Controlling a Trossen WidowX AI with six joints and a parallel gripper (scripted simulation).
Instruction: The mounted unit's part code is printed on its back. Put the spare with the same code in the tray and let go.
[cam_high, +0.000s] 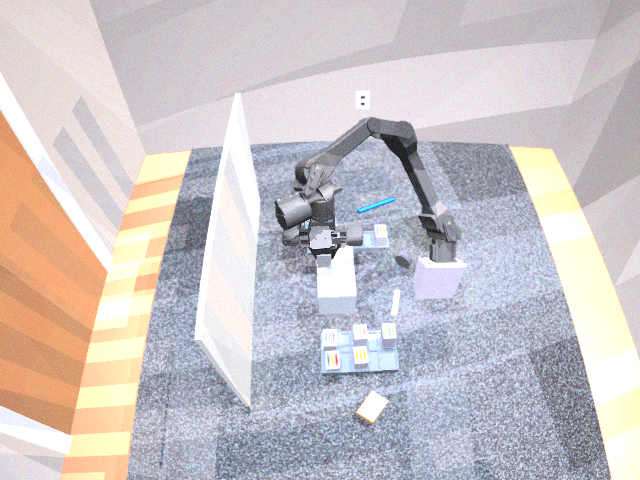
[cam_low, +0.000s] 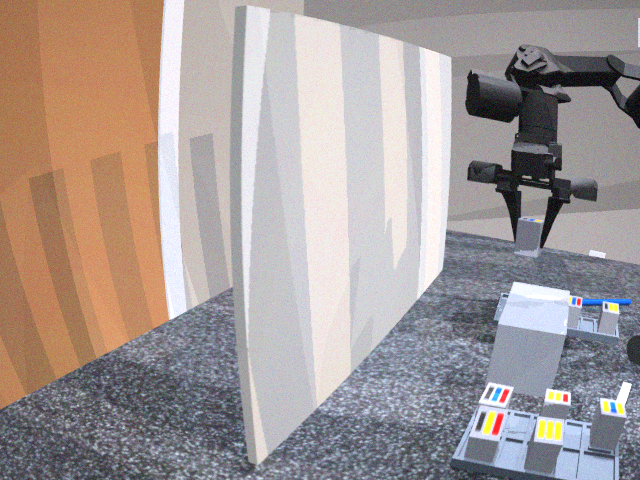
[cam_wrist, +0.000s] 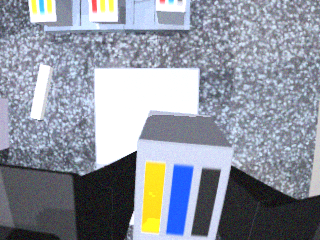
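Now: gripper tip 210 mm to the left of the light blue tray and 190 mm above it. Also, from my gripper tip: rack 180 mm to the right, 180 mm below, 140 mm behind; then tall white panel 210 mm ahead, 40 mm above, 30 mm to the right; then mounted unit 140 mm below, 30 mm behind, 10 mm to the right.
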